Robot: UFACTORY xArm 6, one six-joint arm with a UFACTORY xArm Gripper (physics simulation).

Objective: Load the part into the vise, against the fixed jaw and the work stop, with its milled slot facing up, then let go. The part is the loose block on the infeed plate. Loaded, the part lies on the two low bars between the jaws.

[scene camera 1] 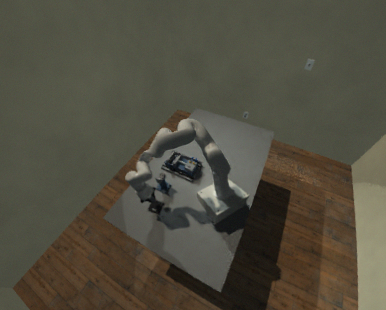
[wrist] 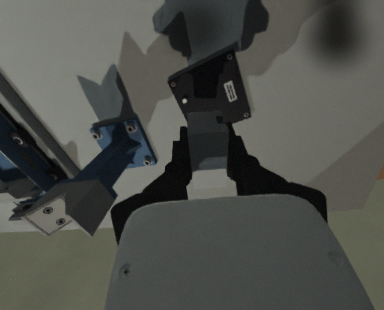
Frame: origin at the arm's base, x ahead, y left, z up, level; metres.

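Seen in the pictures: gripper, fingertip midpoint: [scene camera 1: 152,199] [wrist: 205,136]; arm's base, link origin: [scene camera 1: 222,192].
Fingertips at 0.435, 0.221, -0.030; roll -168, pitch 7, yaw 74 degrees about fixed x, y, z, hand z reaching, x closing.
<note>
Offsets run from my fingertips to a thing's top centre, as dx, dy, dz. Level surfaces: height alone.
The part, a grey block {+0.010, -0.002, +0.032} [wrist: 207,145], is between the fingers in the wrist view, with a small dark notch at its far end. I cannot tell which way its milled slot faces. My gripper [scene camera 1: 146,196] [wrist: 205,136] is shut on it and holds it above the black infeed plate {-0.008, +0.007, -0.090} [scene camera 1: 156,206] [wrist: 235,107], which has a white label. The vise {-0.031, -0.397, +0.001} [scene camera 1: 184,166] stands behind the gripper, across the table. Part of its blue and dark body shows at the left edge in the wrist view. Its jaws, work stop and bars are too small to tell apart.
A blue stand [scene camera 1: 163,185] [wrist: 107,162] with a grey angled head rises between the infeed plate and the vise, close to the gripper. The robot's white base [scene camera 1: 227,204] stands on the grey table {dz -0.099} [scene camera 1: 195,260]. The table's edge lies beyond the infeed plate.
</note>
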